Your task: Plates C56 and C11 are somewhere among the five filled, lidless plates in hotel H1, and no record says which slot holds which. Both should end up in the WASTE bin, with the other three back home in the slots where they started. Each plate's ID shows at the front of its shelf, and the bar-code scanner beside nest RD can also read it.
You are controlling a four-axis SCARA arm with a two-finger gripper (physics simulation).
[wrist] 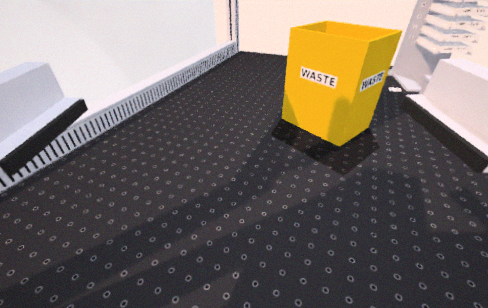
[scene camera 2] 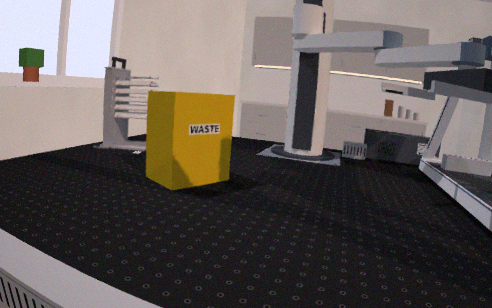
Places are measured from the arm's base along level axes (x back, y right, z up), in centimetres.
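Where they show: gripper, between the fingertips: (wrist: 243, 85) (scene camera 2: 404, 86); arm's base, origin of its link: (scene camera 2: 302, 156).
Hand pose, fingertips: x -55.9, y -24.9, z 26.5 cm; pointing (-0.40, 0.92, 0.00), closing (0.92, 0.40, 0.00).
Observation:
Each offset is from my fingertips to the top centre of the thing. "spot": to the spot under its first point.
The yellow WASTE bin @[dx +1.1, dy +44.9, dz -5.2 cm] (scene camera 2: 202, 150) (wrist: 320, 102) stands upright on the dark perforated deck; its open top shows in the wrist view. Behind it is a grey hotel (scene camera 2: 115, 110) (wrist: 411, 45) with a black top handle and several stacked plates or shelves; its name and the plate IDs cannot be read, so C56 and C11 cannot be told apart from the others. My gripper (wrist: 243, 85) is open, its two fingers wide apart at the left and right edges of the wrist view, with no plate between them. In scene camera 2 it is at the upper right, partly out of frame, above deck level and away from the bin.
The robot column (scene camera 2: 306, 100) stands behind and right of the bin. A dark box @[spot: dx +59.4, dy -11.5, dz -17.7 cm] (scene camera 2: 395, 145) and a small slotted grey block @[spot: dx +60.4, dy +4.7, dz -22.0 cm] (scene camera 2: 354, 150) are beyond it. A white-edged frame (scene camera 2: 457, 192) is at the right. A slotted rail @[spot: dx -44.4, dy +29.5, dz -22.3 cm] (wrist: 125, 105) borders the deck's left side.

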